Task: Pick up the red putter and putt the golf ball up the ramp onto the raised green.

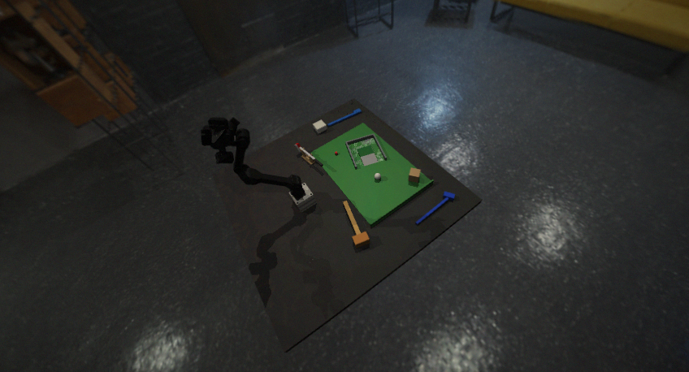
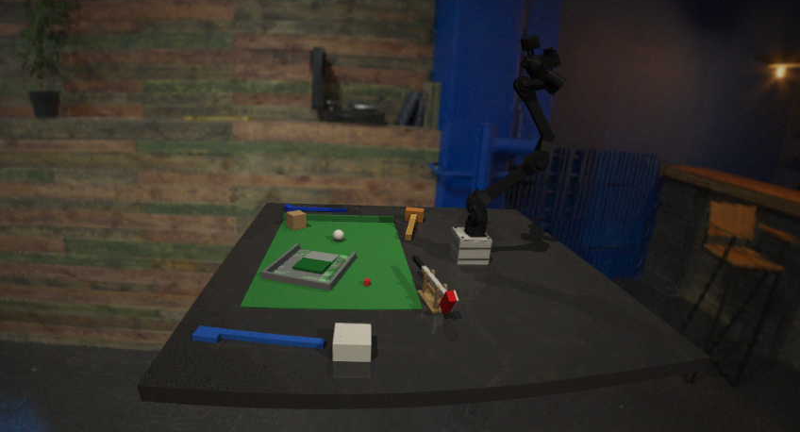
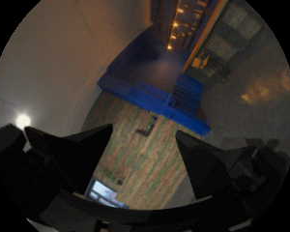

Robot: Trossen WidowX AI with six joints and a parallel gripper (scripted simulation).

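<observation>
The red putter lies 66 cm below my gripper tip, 44 cm ahead of it and 37 cm to the left of it. The rest, counted from my gripper tip: small red marker: 71 cm below, 61 cm ahead, 28 cm to the left; wooden rack: 68 cm below, 44 cm ahead, 38 cm to the left; white golf ball: 69 cm below, 67 cm ahead, 8 cm to the right.
</observation>
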